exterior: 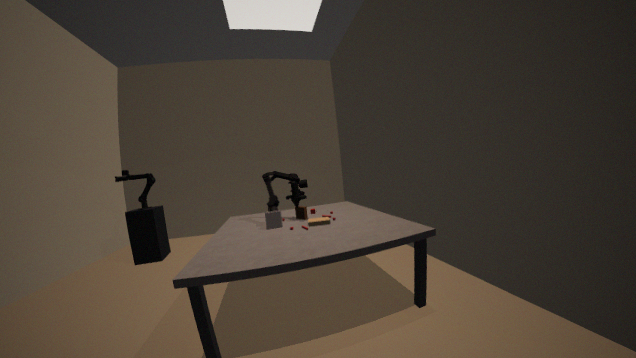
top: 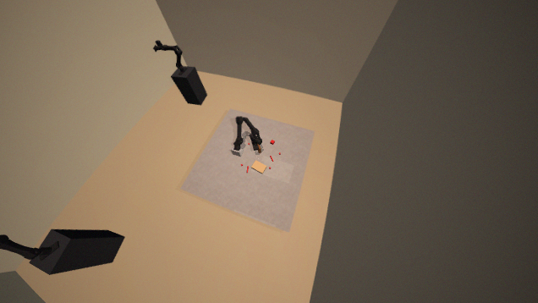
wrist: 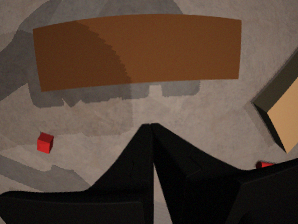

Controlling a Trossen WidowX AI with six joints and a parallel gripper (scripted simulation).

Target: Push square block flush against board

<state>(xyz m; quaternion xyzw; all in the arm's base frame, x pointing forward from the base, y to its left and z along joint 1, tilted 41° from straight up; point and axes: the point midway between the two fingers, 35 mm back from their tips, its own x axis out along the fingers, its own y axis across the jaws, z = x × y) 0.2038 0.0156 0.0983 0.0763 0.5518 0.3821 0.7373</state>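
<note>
The square block lies 4 cm ahead of my gripper tip, 2 cm to the left of it and 5 cm below it. Also, from my gripper tip: board 9 cm ahead, 22 cm to the right, 9 cm below.
</note>
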